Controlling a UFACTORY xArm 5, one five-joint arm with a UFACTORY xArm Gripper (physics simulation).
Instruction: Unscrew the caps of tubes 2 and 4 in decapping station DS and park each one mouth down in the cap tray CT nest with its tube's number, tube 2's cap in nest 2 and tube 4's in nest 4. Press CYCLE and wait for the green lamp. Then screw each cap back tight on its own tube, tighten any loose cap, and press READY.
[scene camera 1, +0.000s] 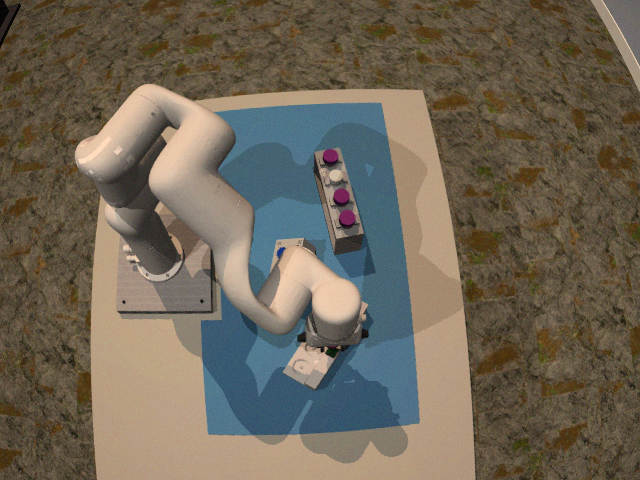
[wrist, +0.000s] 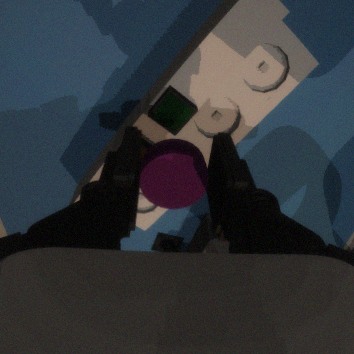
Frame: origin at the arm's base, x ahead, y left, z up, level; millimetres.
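Where they show: gripper, between the fingertips: (scene camera 1: 332, 345) (wrist: 175, 154); arm's base, origin of its link: (scene camera 1: 159, 257).
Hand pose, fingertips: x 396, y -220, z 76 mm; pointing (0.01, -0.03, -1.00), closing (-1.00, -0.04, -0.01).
Note:
Each offset is from my fingertips to the top centre of the thing. "spot": to the spot under its first point. Level surfaces: height alone.
My gripper (scene camera 1: 333, 346) (wrist: 175, 154) is shut on a purple cap @(10 mm up, 0 mm ahead, 10 mm left) (wrist: 172, 181), over the pale cap tray CT @(41 mm down, 11 mm back, 27 mm left) (scene camera 1: 316, 369) (wrist: 225, 82). The cap hides part of the tray; the height gap is unclear. Two empty nests (wrist: 266, 67) (wrist: 217, 116) show in the wrist view, and a third nest @(spot: 88 mm down, 13 mm ahead, 113 mm left) (wrist: 146, 206) is partly hidden beneath the cap. A dark green square @(spot: 40 mm down, 2 mm ahead, 8 mm right) (scene camera 1: 332, 352) (wrist: 172, 111) lies beside the nests. Decapping station DS @(spot: 39 mm down, 44 mm ahead, 235 mm left) (scene camera 1: 348, 243) holds three purple-capped tubes @(27 mm up, 9 mm ahead, 420 mm left) (scene camera 1: 330, 156) @(27 mm up, 29 mm ahead, 318 mm left) (scene camera 1: 341, 196) @(27 mm up, 39 mm ahead, 267 mm left) (scene camera 1: 347, 218) and a white-topped, uncapped one @(25 mm up, 19 mm ahead, 369 mm left) (scene camera 1: 336, 176), second from the far end. Tube numbers are unreadable.
A pale control box @(10 mm down, 80 mm back, 184 mm left) (scene camera 1: 290, 242) with a blue button @(19 mm down, 97 mm back, 210 mm left) (scene camera 1: 281, 252) stands between the robot base (scene camera 1: 165, 299) and the station, partly hidden by the arm. The blue mat @(94 mm down) (scene camera 1: 310, 413) lies under the tray, box and station.

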